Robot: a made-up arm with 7 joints.
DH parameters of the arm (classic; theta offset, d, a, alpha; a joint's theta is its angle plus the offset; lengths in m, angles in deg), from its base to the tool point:
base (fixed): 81.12 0 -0.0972 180
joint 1: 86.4 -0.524 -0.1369 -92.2
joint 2: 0 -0.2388 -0.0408 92.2
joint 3: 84.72 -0.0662 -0.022 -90
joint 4: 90 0.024 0.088 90
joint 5: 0 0.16 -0.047 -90
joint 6: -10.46 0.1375 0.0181 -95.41
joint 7: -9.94 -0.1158 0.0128 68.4
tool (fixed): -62.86 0.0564 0 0
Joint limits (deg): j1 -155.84..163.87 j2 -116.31..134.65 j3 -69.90..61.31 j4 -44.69..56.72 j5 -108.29..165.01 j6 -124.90..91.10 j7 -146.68..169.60
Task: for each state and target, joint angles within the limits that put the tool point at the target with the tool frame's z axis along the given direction. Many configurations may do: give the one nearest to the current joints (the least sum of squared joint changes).
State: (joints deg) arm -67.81 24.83 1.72 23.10 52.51 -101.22 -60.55
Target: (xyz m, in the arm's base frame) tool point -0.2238 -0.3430 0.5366 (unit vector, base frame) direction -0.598 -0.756 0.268
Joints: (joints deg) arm -78.47 1.88 -2.08 29.48 31.35 -124.90 -47.87
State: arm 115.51 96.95 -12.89 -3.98 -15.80 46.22 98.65
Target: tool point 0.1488 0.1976 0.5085 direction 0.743 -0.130 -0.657
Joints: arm 107.95 100.47 -48.76 -16.73 -15.73 76.28 114.90
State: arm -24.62 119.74 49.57 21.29 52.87 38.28 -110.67
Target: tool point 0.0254 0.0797 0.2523 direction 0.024 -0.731 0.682
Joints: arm 0.13 134.65 60.81 8.21 37.68 33.73 -101.46
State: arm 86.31 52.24 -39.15 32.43 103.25 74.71 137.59
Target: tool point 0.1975 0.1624 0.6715 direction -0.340 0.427 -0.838
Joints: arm 87.90 63.86 -69.90 45.50 128.05 62.75 157.13
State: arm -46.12 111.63 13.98 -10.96 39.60 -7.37 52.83
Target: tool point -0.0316 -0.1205 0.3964 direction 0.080 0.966 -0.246
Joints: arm -65.14 128.90 9.95 5.05 60.79 1.76 31.70
